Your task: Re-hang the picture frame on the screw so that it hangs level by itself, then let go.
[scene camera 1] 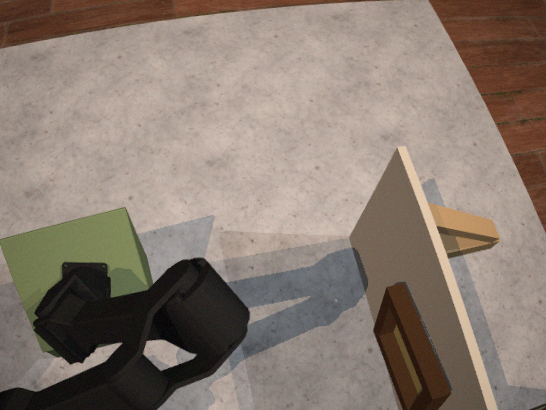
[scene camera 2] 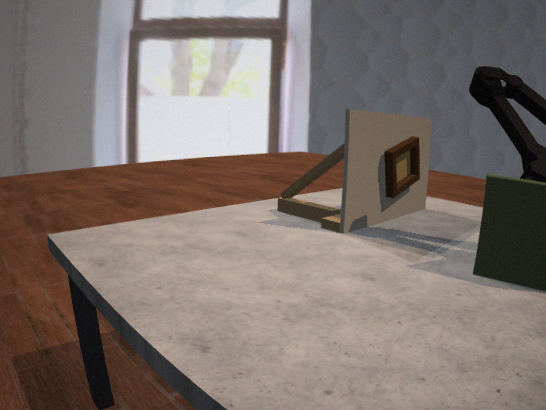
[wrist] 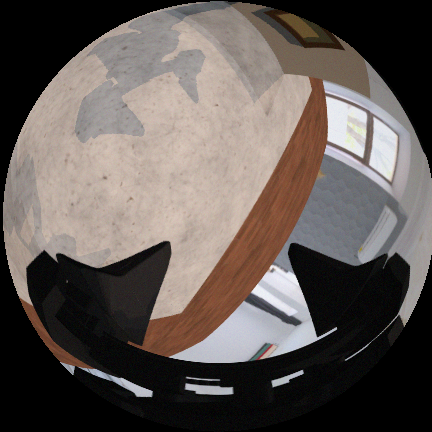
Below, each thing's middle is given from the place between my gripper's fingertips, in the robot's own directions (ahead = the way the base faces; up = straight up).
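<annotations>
My gripper is 1 cm below the dark brown picture frame [scene camera 1: 409,355], and it's 47 cm short of it and 21 cm to the right of it. There's a beige upright board [scene camera 2: 368,134] too, 49 cm ahead of my gripper and 23 cm to the left of it.
</annotations>
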